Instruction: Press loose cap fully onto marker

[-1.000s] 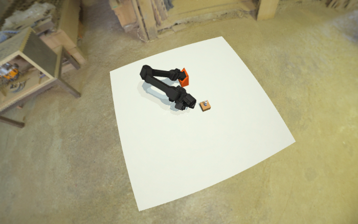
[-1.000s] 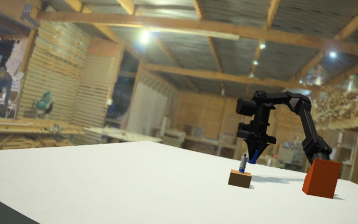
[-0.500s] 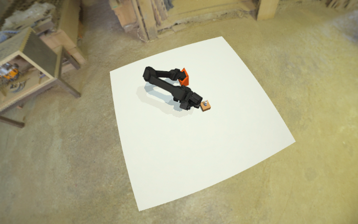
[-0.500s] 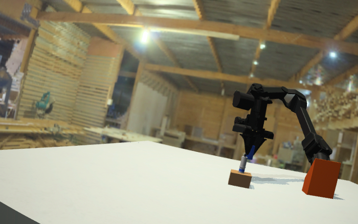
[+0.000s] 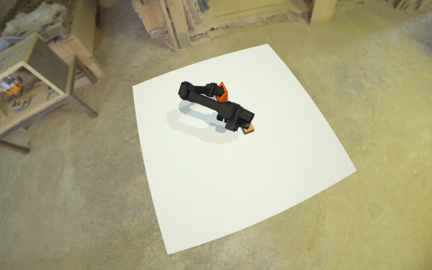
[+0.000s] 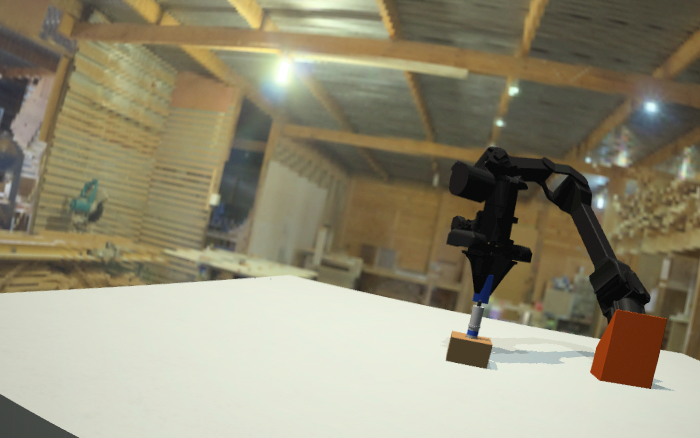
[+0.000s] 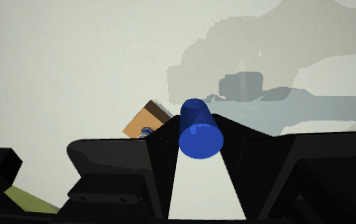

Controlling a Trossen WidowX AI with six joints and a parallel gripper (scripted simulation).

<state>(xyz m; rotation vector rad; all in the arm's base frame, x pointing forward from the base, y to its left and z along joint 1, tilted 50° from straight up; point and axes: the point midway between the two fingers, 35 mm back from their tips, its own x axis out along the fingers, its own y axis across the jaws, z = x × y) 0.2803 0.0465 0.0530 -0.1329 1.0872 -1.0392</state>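
Now: the grey marker 100 mm to the left of my gripper tip and 30 mm below it. From my gripper tip the other things lie so: blue cap 10 mm above; brown holder block 100 mm to the left, 90 mm below.
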